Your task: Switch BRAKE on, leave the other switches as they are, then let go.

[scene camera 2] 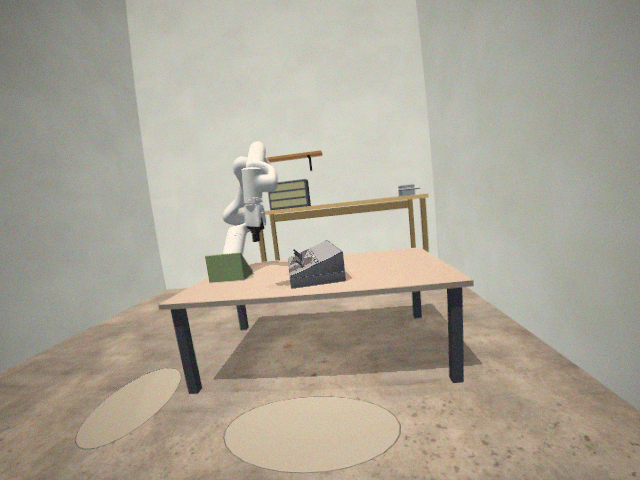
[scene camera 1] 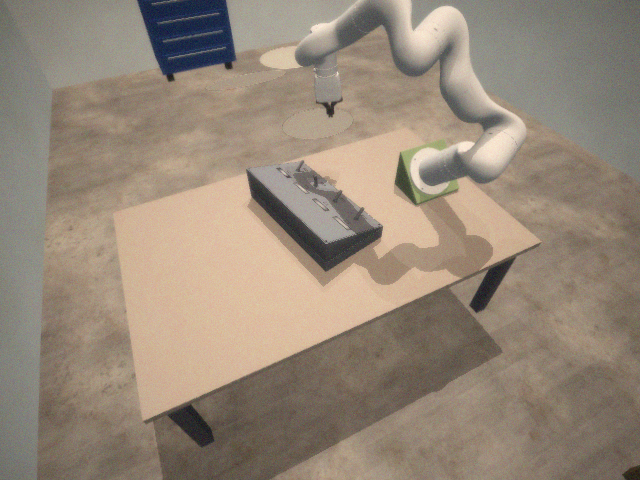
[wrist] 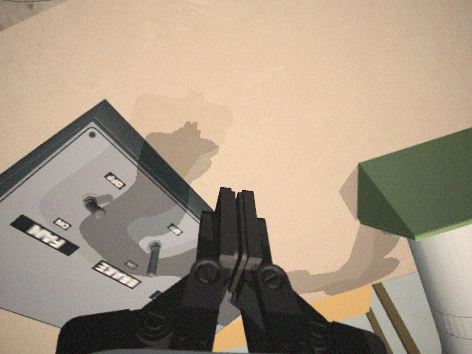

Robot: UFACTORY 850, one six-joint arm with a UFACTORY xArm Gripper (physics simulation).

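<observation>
The dark switch box (scene camera 1: pixel 289 214) (scene camera 2: pixel 323 271) (wrist: pixel 120 122) has a sloped grey panel with a row of levers. The BRAKE lever (scene camera 1: pixel 315 180) (wrist: pixel 153 260) leans toward its ON label (wrist: pixel 131 264), unlike the other levers in scene camera 1. The FAN lever (scene camera 1: pixel 299 166) (wrist: pixel 95 207) leans toward its OFF label (wrist: pixel 115 180). The other two levers (scene camera 1: pixel 337 195) (scene camera 1: pixel 358 213) lean the same way as FAN; the gripper hides them in the wrist view. My gripper (scene camera 1: pixel 330 114) (scene camera 2: pixel 255 239) (wrist: pixel 230 208) is shut and empty. It hangs above the box, apart from the levers, with its tips right of BRAKE in the wrist view.
The box stands on the wooden table (scene camera 1: pixel 206 310) (scene camera 2: pixel 392 268) (wrist: pixel 300 75). The green wedge (scene camera 1: pixel 405 178) (scene camera 2: pixel 224 267) (wrist: pixel 420 190) carries the arm's base. A blue cabinet (scene camera 1: pixel 191 36) stands on the floor beyond the table. A workbench (scene camera 2: pixel 346 207) stands by the wall in scene camera 2.
</observation>
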